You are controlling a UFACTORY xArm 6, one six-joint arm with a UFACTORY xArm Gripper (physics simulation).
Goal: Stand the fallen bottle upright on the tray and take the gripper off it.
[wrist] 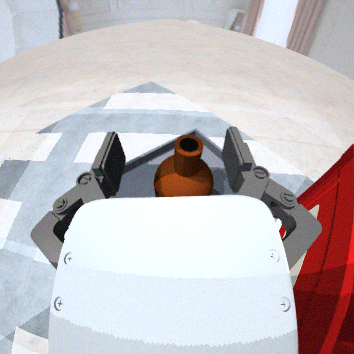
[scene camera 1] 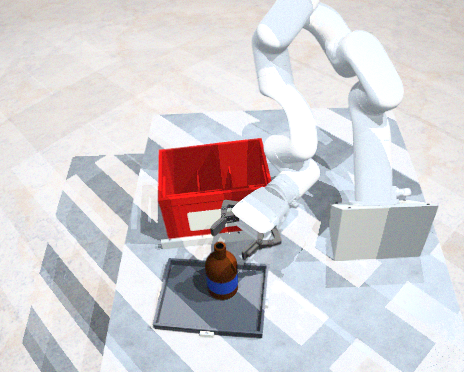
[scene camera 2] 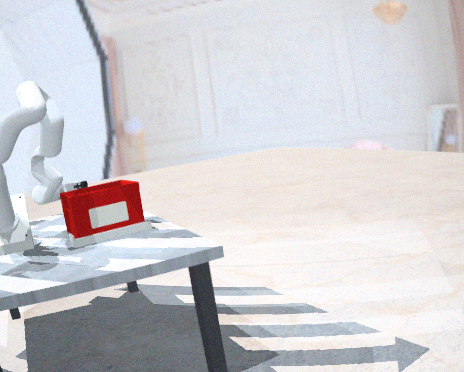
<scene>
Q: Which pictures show the brown bottle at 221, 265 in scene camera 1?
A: The wrist view and scene camera 1 only.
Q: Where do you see a brown bottle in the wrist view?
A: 184, 173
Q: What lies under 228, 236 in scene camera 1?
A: A pale strip.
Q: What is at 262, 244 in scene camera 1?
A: My gripper.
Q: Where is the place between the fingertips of my gripper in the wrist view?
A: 171, 141
</scene>
